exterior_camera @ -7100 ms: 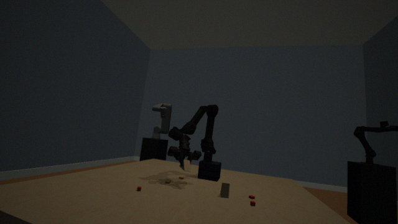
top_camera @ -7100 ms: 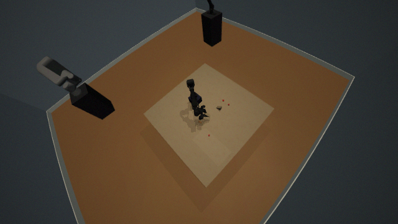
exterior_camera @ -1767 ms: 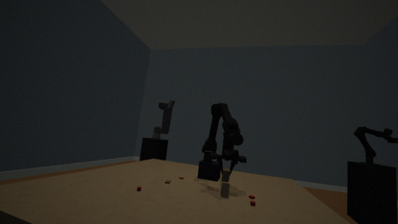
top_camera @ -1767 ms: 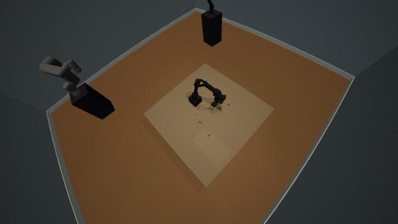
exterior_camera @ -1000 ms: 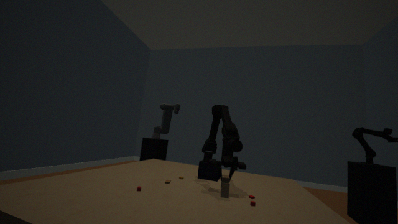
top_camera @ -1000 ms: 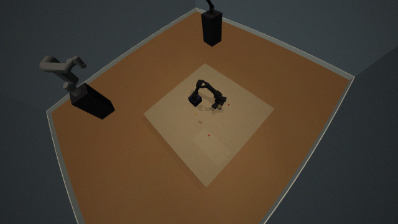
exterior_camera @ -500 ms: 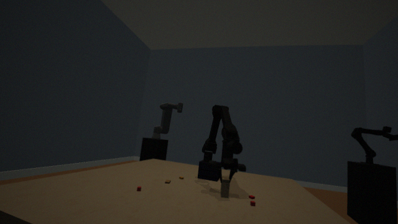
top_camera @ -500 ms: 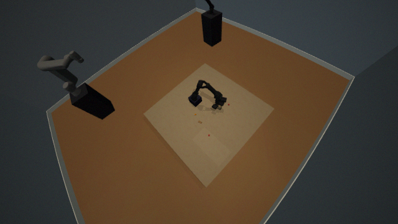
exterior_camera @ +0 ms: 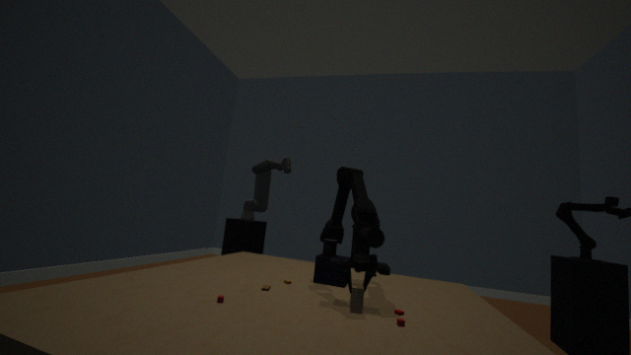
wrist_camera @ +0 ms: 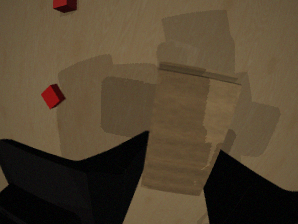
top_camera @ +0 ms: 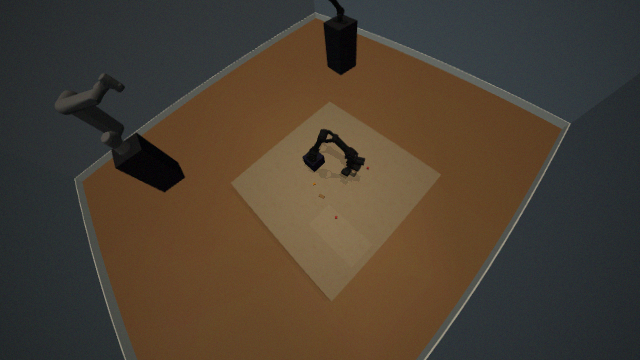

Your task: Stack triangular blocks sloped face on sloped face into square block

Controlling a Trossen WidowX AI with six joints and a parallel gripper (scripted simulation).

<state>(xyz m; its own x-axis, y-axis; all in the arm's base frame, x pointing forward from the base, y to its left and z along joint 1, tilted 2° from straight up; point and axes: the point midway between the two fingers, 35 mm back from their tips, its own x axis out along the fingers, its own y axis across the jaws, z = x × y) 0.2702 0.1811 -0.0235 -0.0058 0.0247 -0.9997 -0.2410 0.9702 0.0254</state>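
My gripper tip is now 1 cm below the triangular block. From my gripper tip the other things lie so: tan piece: 32 cm to the right, 4 cm below.
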